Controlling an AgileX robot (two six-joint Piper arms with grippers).
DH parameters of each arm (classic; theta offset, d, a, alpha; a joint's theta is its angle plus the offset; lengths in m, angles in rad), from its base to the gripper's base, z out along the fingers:
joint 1: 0 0.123 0 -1.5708
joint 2: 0.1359 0 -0.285 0
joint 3: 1.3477 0 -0.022 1.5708
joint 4: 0 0.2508 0 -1.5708
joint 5: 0 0 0.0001 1.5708
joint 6: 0 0.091 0 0
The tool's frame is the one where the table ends.
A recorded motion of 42 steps. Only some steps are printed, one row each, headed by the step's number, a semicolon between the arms.
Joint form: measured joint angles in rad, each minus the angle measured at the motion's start. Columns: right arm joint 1, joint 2, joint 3, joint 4, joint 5, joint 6; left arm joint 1, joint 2, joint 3, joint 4, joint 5, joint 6.
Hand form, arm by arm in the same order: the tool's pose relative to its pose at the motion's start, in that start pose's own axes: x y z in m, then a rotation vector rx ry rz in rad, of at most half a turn. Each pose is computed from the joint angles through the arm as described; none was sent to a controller.
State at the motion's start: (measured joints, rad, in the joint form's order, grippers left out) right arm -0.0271 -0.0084 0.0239 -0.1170 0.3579 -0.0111; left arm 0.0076 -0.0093 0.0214 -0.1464 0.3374 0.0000
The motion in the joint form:
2: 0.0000 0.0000 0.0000 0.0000 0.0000 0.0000; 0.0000 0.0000 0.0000 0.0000 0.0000 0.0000
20: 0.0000 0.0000 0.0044 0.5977 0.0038 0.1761; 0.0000 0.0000 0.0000 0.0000 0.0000 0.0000
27: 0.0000 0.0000 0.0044 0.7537 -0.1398 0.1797; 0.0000 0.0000 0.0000 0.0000 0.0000 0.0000
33: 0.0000 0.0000 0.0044 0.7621 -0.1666 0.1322; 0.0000 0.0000 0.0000 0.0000 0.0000 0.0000
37: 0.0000 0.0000 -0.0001 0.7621 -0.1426 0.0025; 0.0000 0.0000 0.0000 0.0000 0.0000 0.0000
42: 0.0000 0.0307 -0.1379 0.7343 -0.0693 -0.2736; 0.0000 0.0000 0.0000 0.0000 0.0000 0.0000
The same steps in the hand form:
2: 0.0000 0.0000 0.0000 0.0000 0.0000 0.0000; 0.0000 0.0000 0.0000 0.0000 0.0000 0.0000
20: -0.0037 0.0183 -0.0015 -0.2105 0.0244 0.7352; 0.0000 0.0000 0.0000 0.0000 0.0000 0.0000
27: -0.0165 0.0135 -0.0022 -0.2254 -0.1130 0.9023; 0.0000 0.0000 0.0000 0.0000 0.0000 0.0000
33: -0.0184 0.0120 -0.0024 -0.2158 -0.1438 0.8661; 0.0000 0.0000 0.0000 0.0000 0.0000 0.0000
37: -0.0182 0.0133 -0.0028 -0.2143 -0.1379 0.7341; 0.0000 0.0000 0.0000 0.0000 0.0000 0.0000
42: -0.0542 0.0116 -0.0183 -0.2278 -0.2060 0.4161; 0.0000 0.0000 0.0000 0.0000 0.0000 0.0000

